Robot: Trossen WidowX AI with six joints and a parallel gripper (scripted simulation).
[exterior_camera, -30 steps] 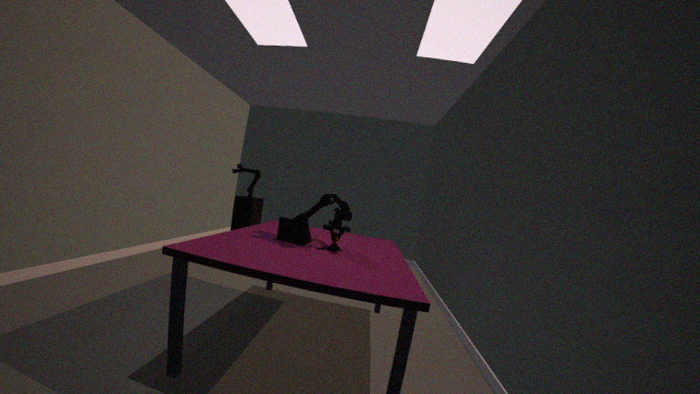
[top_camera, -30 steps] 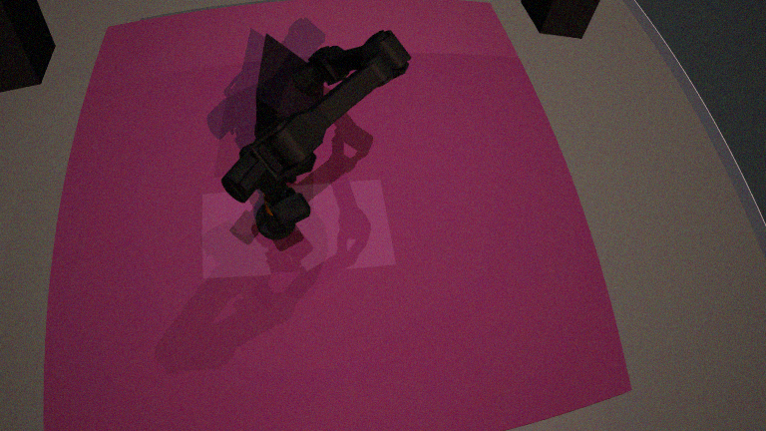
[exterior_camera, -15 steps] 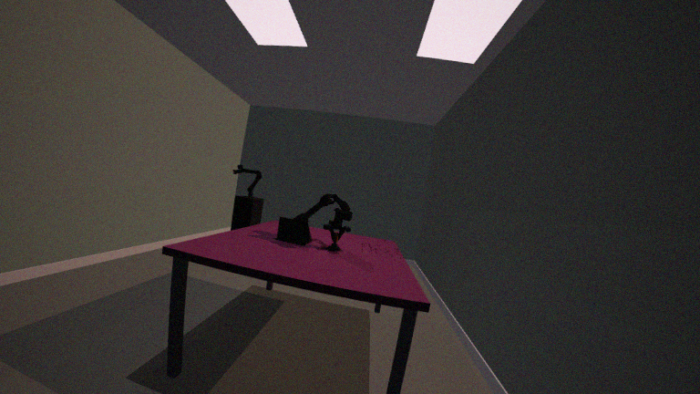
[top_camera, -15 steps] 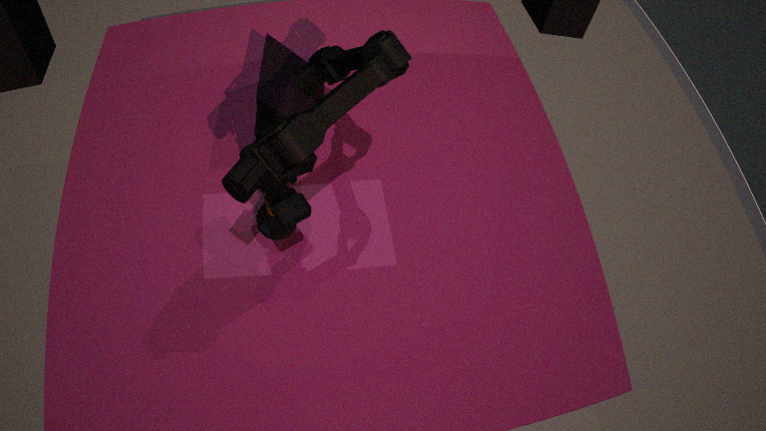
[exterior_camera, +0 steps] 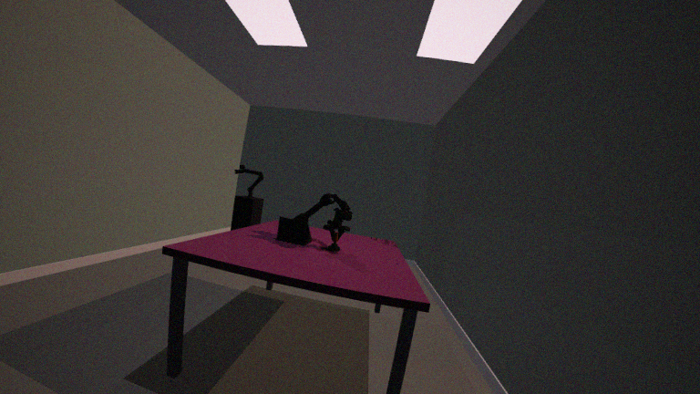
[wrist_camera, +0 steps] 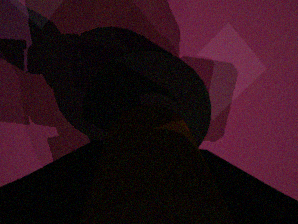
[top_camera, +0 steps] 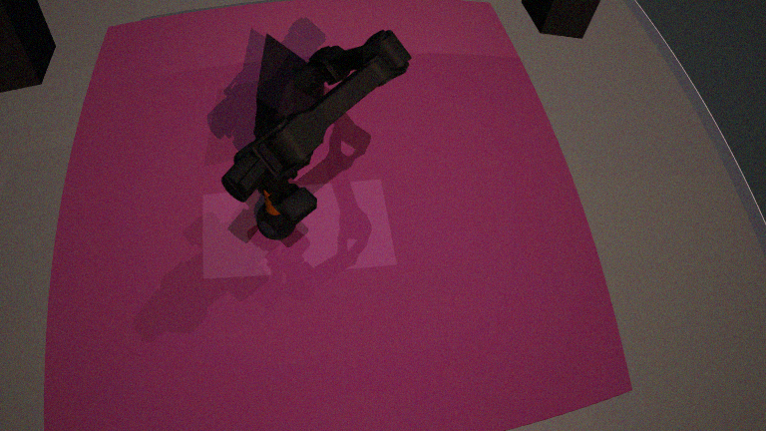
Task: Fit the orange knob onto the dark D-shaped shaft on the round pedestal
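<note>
Now: the orange knob 20 mm above my gripper tip. Round my gripper tip: dark round pedestal: 40 mm below.
</note>
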